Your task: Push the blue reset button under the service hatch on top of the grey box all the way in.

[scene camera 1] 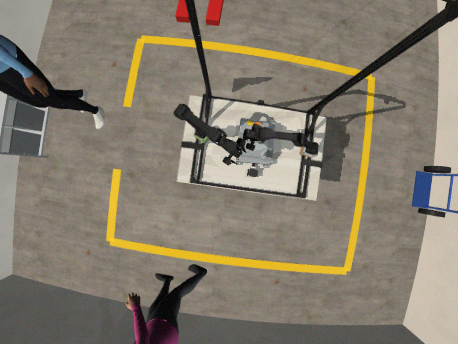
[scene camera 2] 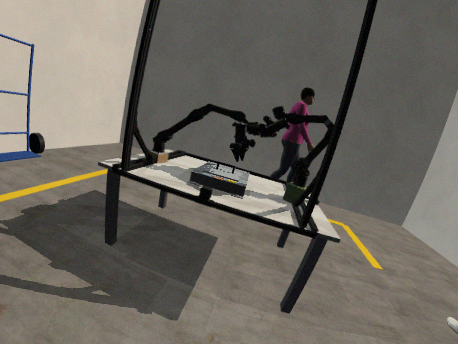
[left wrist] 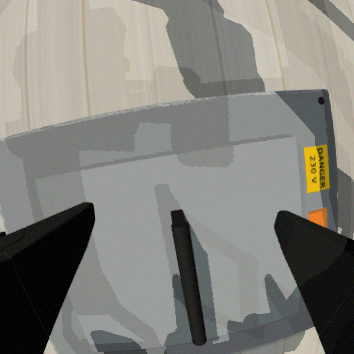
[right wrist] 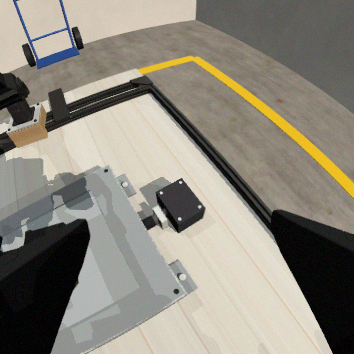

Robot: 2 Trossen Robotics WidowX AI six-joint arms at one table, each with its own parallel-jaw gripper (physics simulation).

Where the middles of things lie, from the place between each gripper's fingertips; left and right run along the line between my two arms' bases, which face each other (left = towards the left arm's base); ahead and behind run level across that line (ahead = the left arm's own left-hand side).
Now: right hand 170 mm past the service hatch (left wrist: 183, 246), 110 mm to the right of it and 230 mm above it.
My left hand is 6 cm to the right of the service hatch and 7 cm above it.
